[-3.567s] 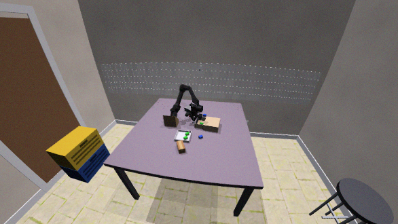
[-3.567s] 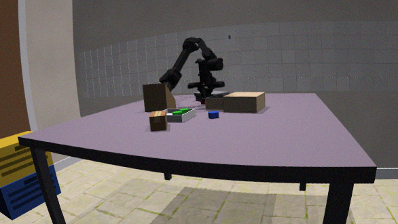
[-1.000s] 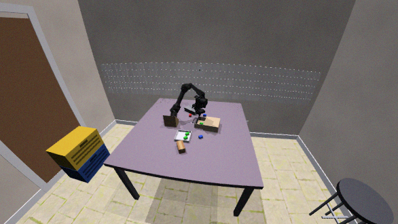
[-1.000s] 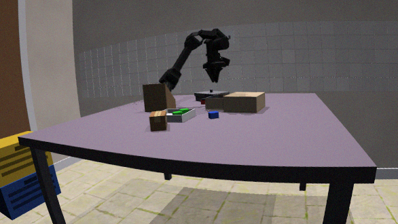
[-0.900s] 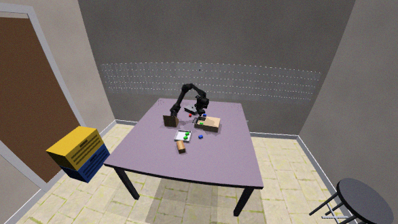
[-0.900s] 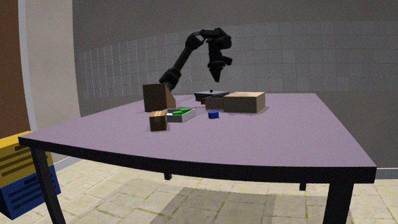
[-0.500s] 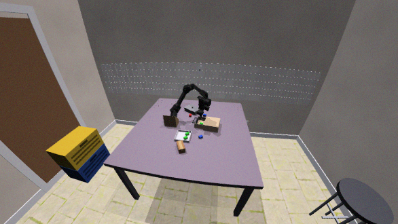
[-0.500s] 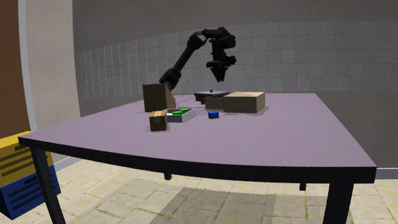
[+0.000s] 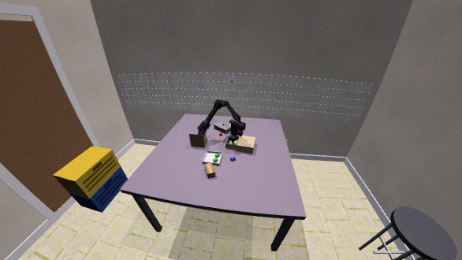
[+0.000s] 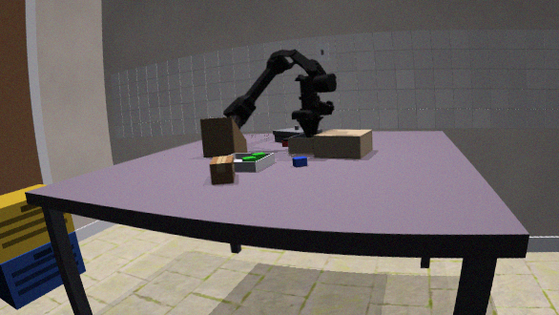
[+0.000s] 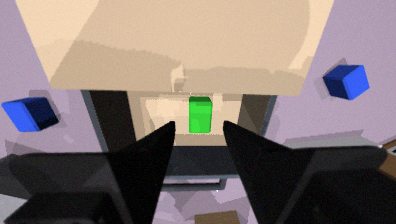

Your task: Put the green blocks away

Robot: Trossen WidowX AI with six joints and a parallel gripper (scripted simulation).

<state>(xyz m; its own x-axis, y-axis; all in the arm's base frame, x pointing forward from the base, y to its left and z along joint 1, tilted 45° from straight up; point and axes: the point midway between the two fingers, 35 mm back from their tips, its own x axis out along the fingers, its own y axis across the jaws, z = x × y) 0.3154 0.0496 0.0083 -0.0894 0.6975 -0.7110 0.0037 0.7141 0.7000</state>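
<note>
My gripper is now 230 mm to the left of the tray, 140 mm past it and 80 mm above it. Round my hand: small brown box (380 mm to the right, 100 mm behind, 50 mm below); then red block (180 mm behind, 160 mm to the left, 80 mm below); then flat lid (290 mm to the left, 190 mm behind, 40 mm below).
</note>
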